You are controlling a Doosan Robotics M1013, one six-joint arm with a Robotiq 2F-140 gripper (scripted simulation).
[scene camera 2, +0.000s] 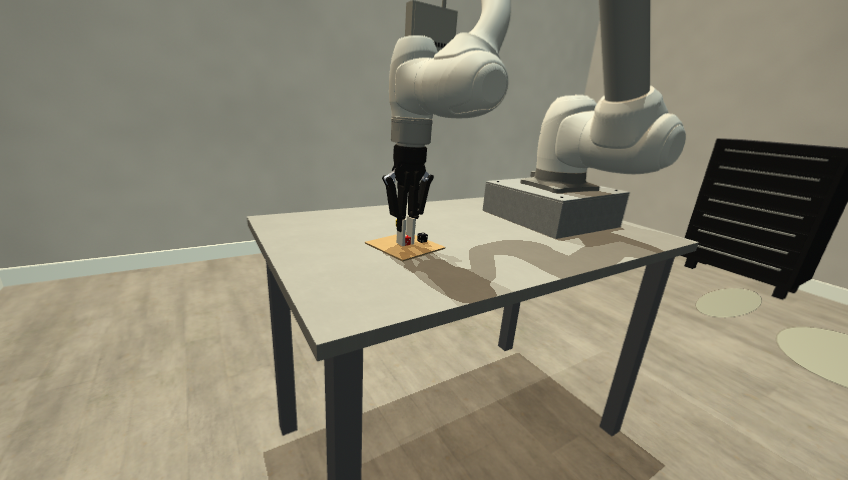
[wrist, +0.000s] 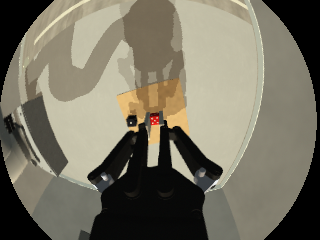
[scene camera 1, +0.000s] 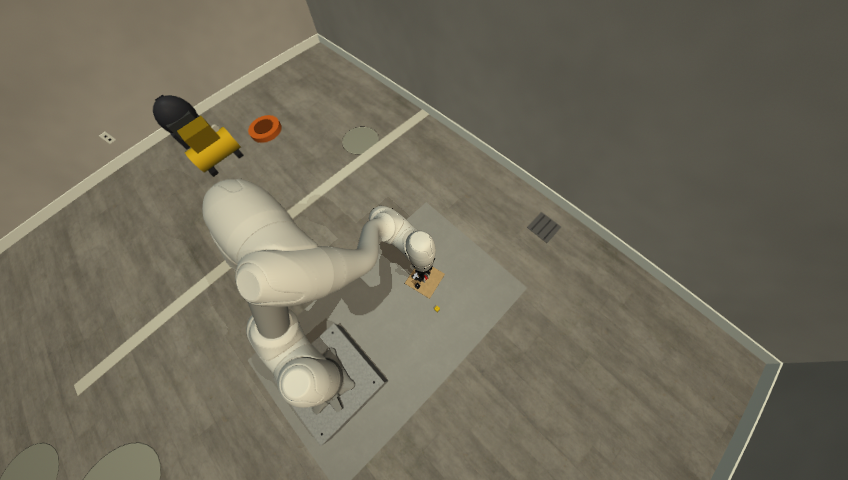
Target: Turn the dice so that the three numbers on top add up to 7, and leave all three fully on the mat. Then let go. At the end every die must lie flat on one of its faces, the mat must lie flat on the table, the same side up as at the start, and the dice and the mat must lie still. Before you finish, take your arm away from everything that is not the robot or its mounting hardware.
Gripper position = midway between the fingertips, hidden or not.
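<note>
Through scene camera 2 I see a tan mat [scene camera 2: 388, 245] as well as my gripper [scene camera 2: 405, 243]. The wrist view gives me both again: my gripper [wrist: 155, 117] and the tan mat [wrist: 167, 96].
</note>
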